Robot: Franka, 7 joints.
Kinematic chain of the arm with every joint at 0, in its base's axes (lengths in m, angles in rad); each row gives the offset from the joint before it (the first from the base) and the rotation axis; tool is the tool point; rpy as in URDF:
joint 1: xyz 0 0 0.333 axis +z
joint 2: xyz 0 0 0 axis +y
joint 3: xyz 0 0 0.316 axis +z
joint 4: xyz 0.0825 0 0 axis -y
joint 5: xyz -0.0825 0 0.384 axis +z
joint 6: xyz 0 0 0 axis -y
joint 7: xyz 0.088 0 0 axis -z
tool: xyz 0 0 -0.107 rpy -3.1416 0 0
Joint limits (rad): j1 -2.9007..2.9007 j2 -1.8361..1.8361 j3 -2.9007..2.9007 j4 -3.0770..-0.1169 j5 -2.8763..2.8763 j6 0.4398..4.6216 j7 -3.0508..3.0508
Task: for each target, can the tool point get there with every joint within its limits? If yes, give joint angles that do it. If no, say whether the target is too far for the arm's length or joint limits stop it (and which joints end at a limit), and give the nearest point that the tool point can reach.
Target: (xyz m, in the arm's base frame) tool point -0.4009 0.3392 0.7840
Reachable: yes | joints -2.0605 -0.7513 -0.9926 -1.4606 -1.1032 1.6318 -2.3727
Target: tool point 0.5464 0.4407 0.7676
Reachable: yes | joints 0.3271 0.9855 1.7684 -0.3552 -0.6676 1.8421 -1.4319
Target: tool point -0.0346 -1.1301 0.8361
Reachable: no: too far | nearest point -0.0240 -0.7834 0.6818 | short by 0.380 m
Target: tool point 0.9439 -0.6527 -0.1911
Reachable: no: too far | nearest point 0.6419 -0.4438 -0.0234 | short by 0.404 m
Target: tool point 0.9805 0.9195 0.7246
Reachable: no: too far | nearest point 0.6008 0.5634 0.5730 | short by 0.542 m
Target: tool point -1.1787 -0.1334 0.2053
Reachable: no: too far | nearest point -0.8476 -0.0959 0.2412 | short by 0.335 m
